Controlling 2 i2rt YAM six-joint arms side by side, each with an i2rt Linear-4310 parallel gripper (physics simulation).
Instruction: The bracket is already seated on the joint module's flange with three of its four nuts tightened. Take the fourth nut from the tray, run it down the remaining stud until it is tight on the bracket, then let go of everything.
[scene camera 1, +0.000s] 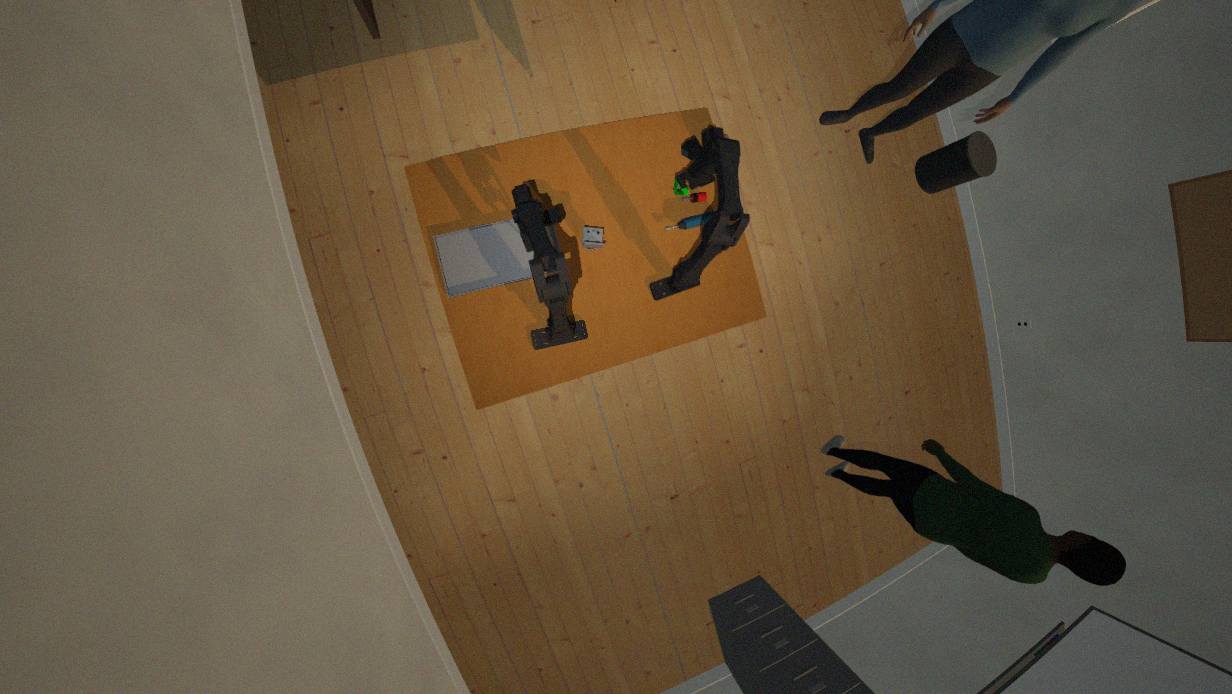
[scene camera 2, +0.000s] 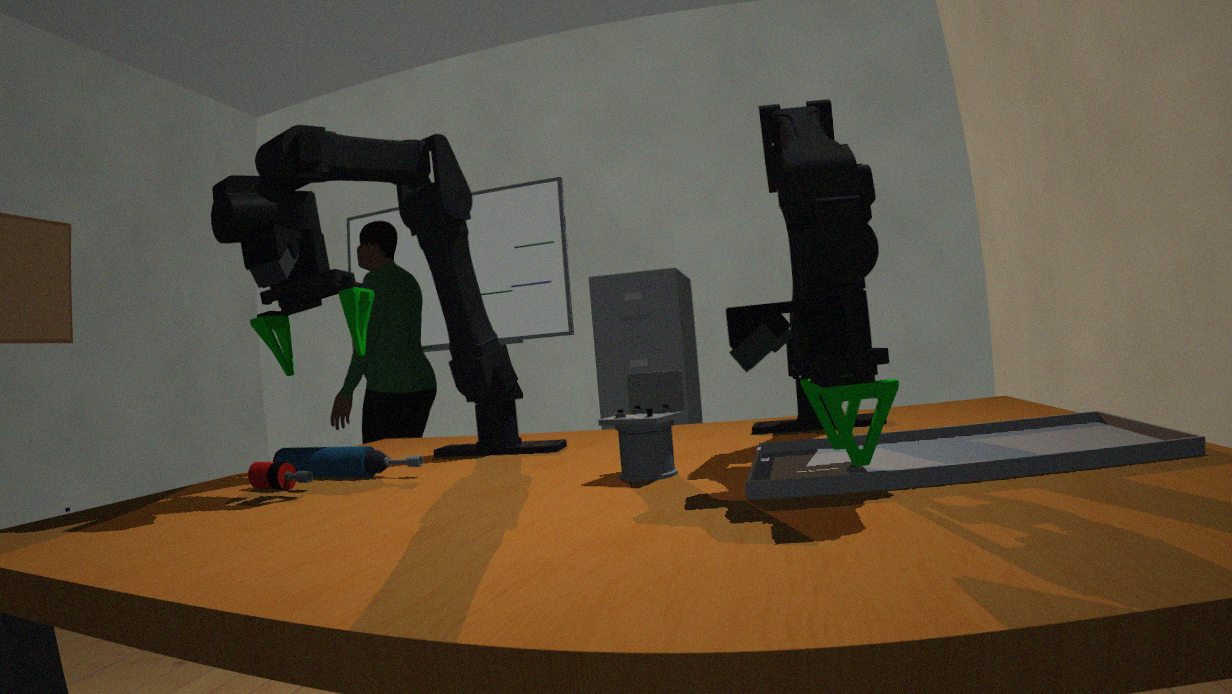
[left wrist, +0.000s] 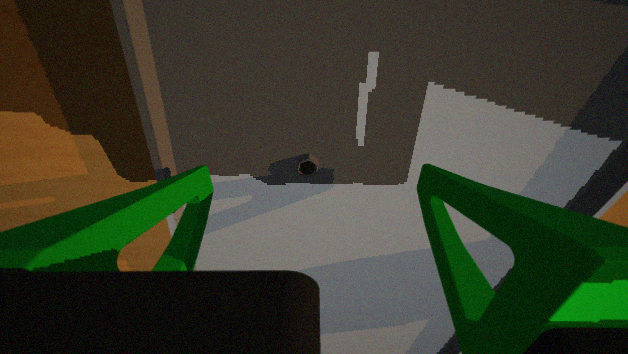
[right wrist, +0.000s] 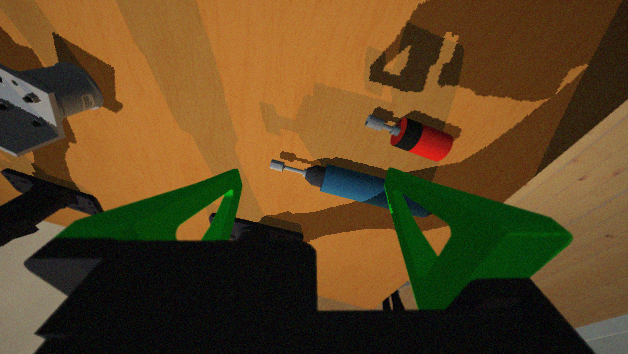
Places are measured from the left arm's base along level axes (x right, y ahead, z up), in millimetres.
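Pixels of known places: left gripper, fingertip midpoint: (scene camera 2: 850, 456) (left wrist: 314, 176); right gripper, fingertip midpoint: (scene camera 1: 684, 188) (scene camera 2: 325, 366) (right wrist: 313, 176); left arm's base at its link origin: (scene camera 1: 559, 334) (scene camera 2: 819, 426) (right wrist: 57, 192); right arm's base at its link origin: (scene camera 1: 674, 284) (scene camera 2: 499, 451) (right wrist: 257, 232).
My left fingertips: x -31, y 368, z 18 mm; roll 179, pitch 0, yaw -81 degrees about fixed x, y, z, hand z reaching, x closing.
Observation:
Ahead of a thing's pixels: the offset from my left fingertips to its middle. Level surfaces: height alone.
The nut @(dz -11, dx -2, dy +3 mm) (left wrist: 307, 166) is small and dark. It lies on the floor of the grey tray @(dz -10, dx -113, dy -42 mm) (scene camera 1: 487, 257) (scene camera 2: 1047, 456) (left wrist: 290, 235), between the open fingertips of my left gripper (left wrist: 314, 176) (scene camera 2: 857, 461), which is low over the tray and touches nothing that I can see. The joint module @(dz +19, dx +214, dy -57 mm) (scene camera 2: 646, 452) (right wrist: 80, 89) stands upright with the pale bracket @(dz +64, dx +214, dy -57 mm) (scene camera 1: 593, 234) (scene camera 2: 655, 392) (right wrist: 30, 122) on its flange. Small dark nuts or studs show on the bracket; which stud is bare I cannot tell. My right gripper (right wrist: 313, 176) (scene camera 2: 318, 362) is open and empty, high above two tools.
A blue driver @(dz +2, dx +625, dy -46 mm) (scene camera 1: 691, 222) (scene camera 2: 327, 462) (right wrist: 352, 184) and a shorter red driver @(dz -1, dx +651, dy +47 mm) (scene camera 1: 698, 197) (scene camera 2: 268, 475) (right wrist: 427, 141) lie on the wooden table @(dz -18 mm) (scene camera 1: 620, 318) (scene camera 2: 551, 586). The tray's raised walls stand around the nut. The joint module stands between the two arms.

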